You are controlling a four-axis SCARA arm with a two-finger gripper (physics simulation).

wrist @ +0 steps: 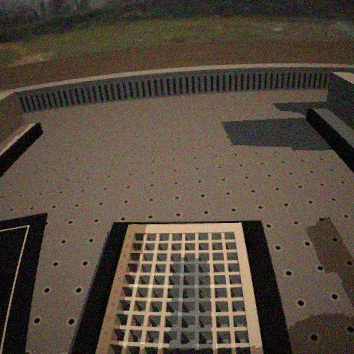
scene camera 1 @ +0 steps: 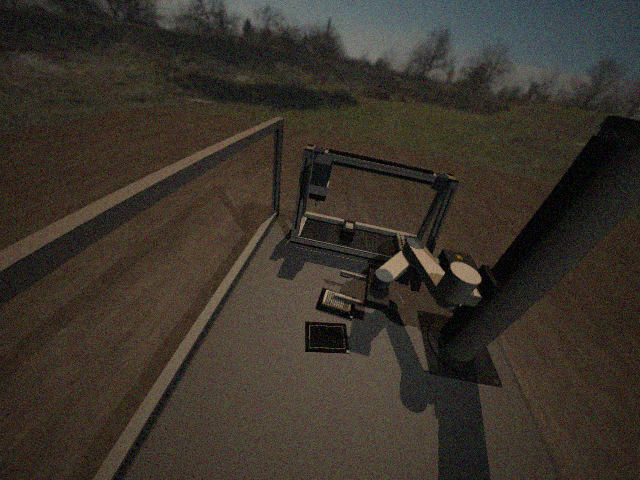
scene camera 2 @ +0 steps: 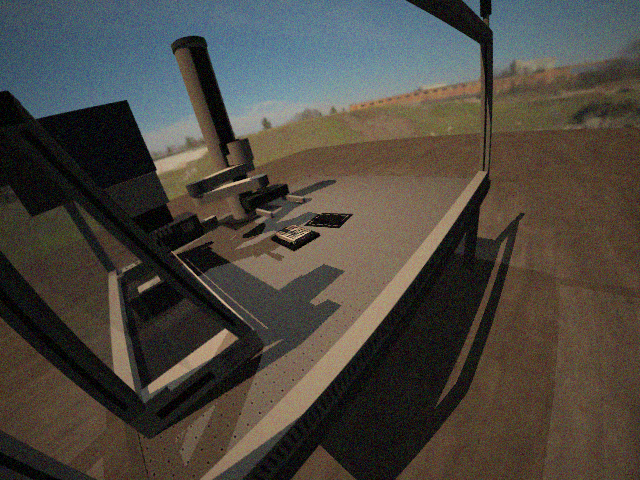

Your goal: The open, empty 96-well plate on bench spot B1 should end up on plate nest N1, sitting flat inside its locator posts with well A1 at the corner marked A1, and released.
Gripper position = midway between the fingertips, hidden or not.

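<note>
My gripper (scene camera 2: pixel 288 207) is here in the scene, and I can find the gripper in scene camera 1 (scene camera 1: pixel 337 283) and in the wrist view (wrist: pixel 167 98) too. I also see a pale 96-well plate (wrist: pixel 173 281).
</note>
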